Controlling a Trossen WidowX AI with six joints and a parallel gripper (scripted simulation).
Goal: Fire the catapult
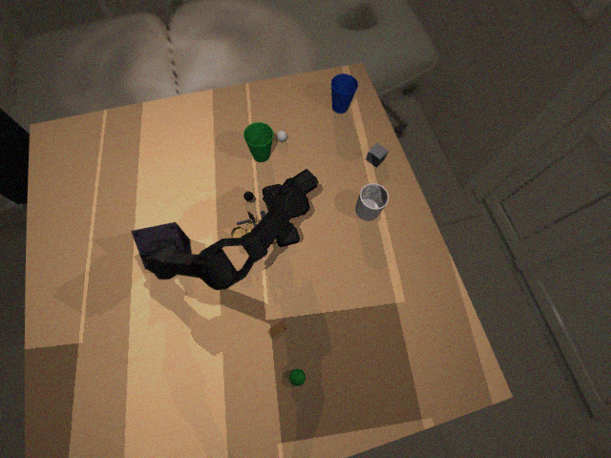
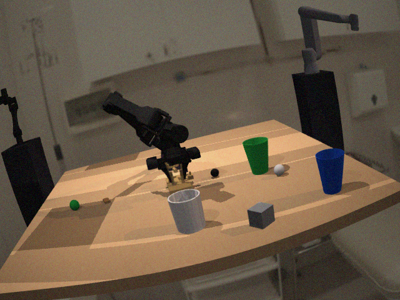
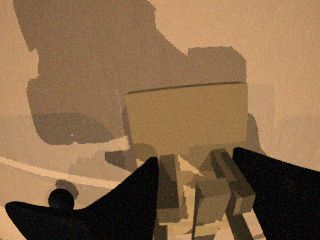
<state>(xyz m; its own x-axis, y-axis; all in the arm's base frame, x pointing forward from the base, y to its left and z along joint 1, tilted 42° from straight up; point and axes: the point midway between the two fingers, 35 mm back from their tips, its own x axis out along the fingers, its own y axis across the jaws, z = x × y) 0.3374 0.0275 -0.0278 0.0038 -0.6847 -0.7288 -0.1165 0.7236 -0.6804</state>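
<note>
The black ball lies 8 cm behind my gripper tip, 13 cm to the left of it and 3 cm below it. The rest, counted from my gripper tip: green cup: 2 cm behind, 30 cm to the left, 1 cm below; then white mug: 30 cm ahead, 3 cm to the left, 2 cm below; then catapult: 7 cm behind, 1 cm to the left, 2 cm above.
</note>
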